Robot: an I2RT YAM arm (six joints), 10 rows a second.
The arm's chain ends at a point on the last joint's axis. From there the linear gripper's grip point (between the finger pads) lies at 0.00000 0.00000 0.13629 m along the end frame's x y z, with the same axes.
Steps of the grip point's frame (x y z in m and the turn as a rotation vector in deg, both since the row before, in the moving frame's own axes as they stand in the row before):
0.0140, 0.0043, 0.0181, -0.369, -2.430, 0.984
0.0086, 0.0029, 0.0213, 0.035, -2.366, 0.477
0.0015, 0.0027, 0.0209, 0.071, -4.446, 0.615
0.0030, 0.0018, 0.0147, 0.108, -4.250, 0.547
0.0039, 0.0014, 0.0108, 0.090, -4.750, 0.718
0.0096, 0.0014, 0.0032, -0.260, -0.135, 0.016
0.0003, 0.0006, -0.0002, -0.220, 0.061, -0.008
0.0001, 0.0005, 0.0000, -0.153, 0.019, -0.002
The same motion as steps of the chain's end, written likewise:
0.0198, 0.0035, 0.0182, -0.369, -2.430, 0.984
0.0142, 0.0030, 0.0214, 0.035, -2.366, 0.477
0.0121, 0.0029, 0.0213, 0.071, -4.446, 0.615
0.0131, 0.0021, 0.0151, 0.108, -4.250, 0.547
0.0152, 0.0017, 0.0113, 0.090, -4.750, 0.718
0.0099, 0.0008, 0.0032, -0.260, -0.135, 0.016
0.0002, 0.0001, -0.0002, -0.220, 0.061, -0.008
0.0001, 0.0001, 0.0000, -0.153, 0.019, -0.002

